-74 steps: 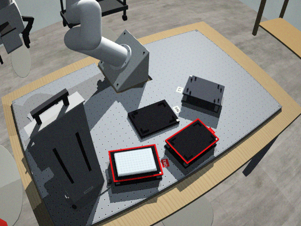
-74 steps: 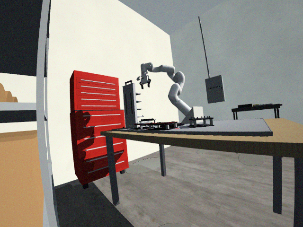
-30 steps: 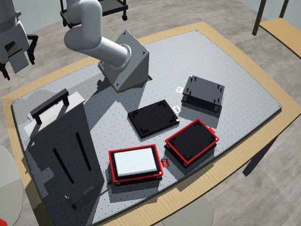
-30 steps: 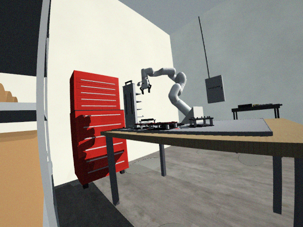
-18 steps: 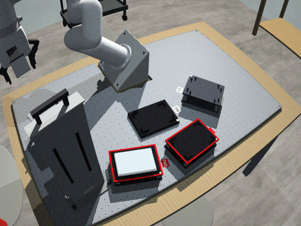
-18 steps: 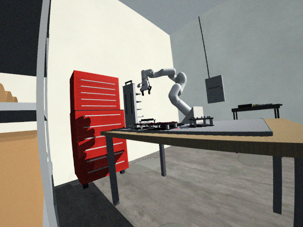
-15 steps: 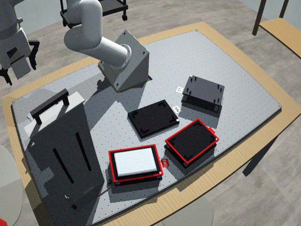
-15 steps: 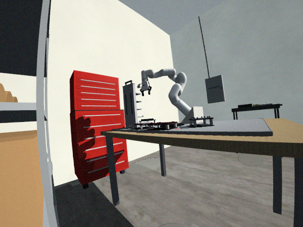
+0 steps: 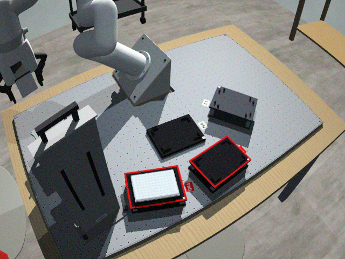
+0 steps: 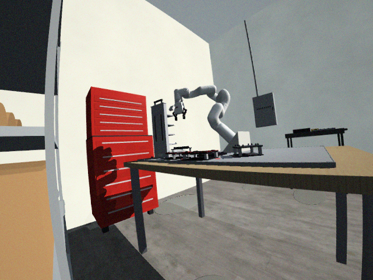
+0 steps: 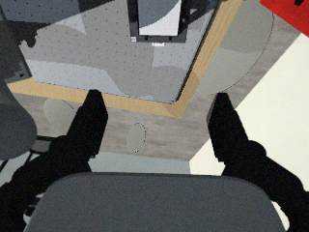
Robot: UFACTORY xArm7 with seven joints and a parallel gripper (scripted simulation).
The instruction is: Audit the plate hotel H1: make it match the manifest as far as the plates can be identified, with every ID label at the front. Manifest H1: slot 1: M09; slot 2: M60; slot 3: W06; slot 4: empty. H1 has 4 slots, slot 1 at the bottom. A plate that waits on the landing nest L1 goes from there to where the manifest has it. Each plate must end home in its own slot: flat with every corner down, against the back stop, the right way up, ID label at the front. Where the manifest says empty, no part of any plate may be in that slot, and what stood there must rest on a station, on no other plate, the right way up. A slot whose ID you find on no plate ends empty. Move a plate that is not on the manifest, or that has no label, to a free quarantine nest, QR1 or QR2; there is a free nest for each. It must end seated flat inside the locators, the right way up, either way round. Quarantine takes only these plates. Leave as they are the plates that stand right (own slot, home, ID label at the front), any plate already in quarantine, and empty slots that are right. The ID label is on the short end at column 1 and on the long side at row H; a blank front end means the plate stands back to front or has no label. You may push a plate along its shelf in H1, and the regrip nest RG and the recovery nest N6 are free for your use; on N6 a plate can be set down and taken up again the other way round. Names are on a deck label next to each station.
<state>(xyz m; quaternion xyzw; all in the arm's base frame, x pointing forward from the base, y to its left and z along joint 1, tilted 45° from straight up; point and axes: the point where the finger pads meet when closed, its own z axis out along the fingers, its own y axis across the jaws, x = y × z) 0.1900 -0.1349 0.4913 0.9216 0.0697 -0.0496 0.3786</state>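
My hand is 1 cm short of the dark-framed plate and 27 cm above it. Round my hand: handle: 27 cm ahead, 4 cm to the left, 11 cm above; then plate hotel H1: 27 cm ahead, 4 cm to the left, 13 cm below; then white well plate: 28 cm ahead, 24 cm to the left, 29 cm below.
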